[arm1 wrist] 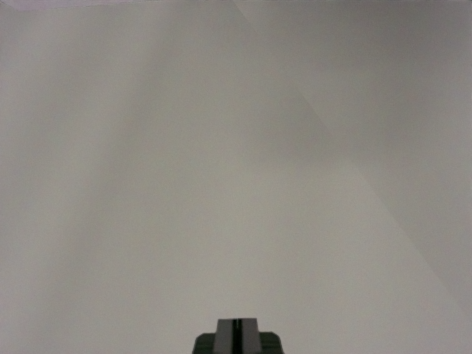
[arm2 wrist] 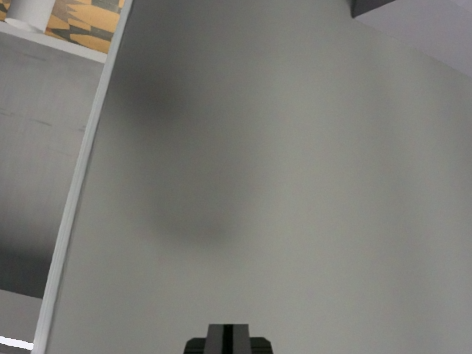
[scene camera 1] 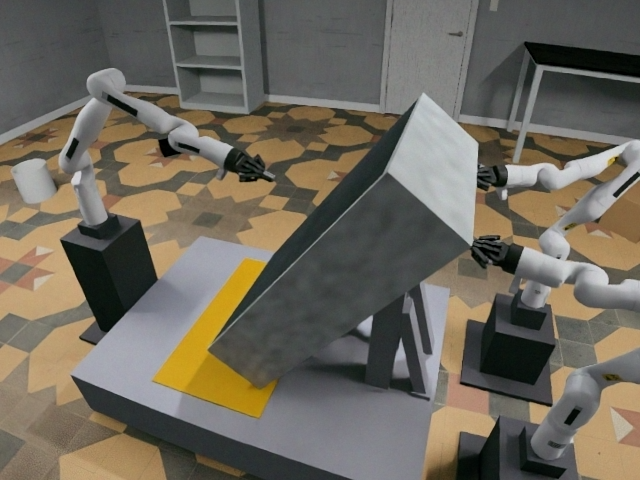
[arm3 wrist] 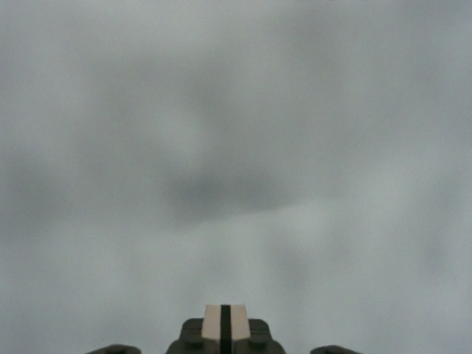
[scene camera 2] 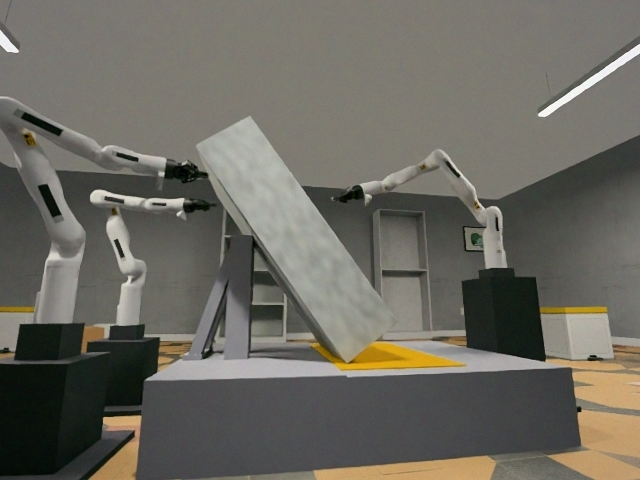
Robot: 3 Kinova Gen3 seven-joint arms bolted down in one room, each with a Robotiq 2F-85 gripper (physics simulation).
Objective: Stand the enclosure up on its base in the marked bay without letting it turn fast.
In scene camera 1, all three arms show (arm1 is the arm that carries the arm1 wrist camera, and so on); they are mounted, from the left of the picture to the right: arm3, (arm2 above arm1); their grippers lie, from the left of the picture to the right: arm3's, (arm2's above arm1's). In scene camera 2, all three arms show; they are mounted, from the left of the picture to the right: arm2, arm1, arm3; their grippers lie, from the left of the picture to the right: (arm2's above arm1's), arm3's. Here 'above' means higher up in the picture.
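Note:
The grey mottled enclosure [scene camera 1: 336, 268] [scene camera 2: 294, 232] leans steeply, its lower edge in the yellow bay [scene camera 1: 180, 364] [scene camera 2: 423, 358] and its underside against a grey stand [scene camera 1: 383, 346] [scene camera 2: 238, 310]. Arm1's gripper [arm1 wrist: 237, 335] [scene camera 1: 472, 248] [scene camera 2: 215, 205] is shut and empty, its tips at or close to the raised part's underside. Arm2's gripper [arm2 wrist: 228, 340] [scene camera 2: 205, 175] is shut and empty, also at or near that underside; its tips are hidden in scene camera 1. Arm3's gripper [arm3 wrist: 225, 322] [scene camera 1: 272, 177] [scene camera 2: 333, 198] is shut and empty, apart from the enclosure on its opposite side. Exact contact is unclear.
The enclosure, bay and stand are on a low grey platform [scene camera 1: 129, 341] [scene camera 2: 361, 418]. Arm3's dark pedestal [scene camera 1: 111, 273] [scene camera 2: 504, 315] adjoins one side. Arm2's pedestal [scene camera 1: 516, 341] and arm1's pedestal [scene camera 1: 532, 449] stand on the other. A white cylinder [scene camera 1: 34, 180] lies beyond arm3.

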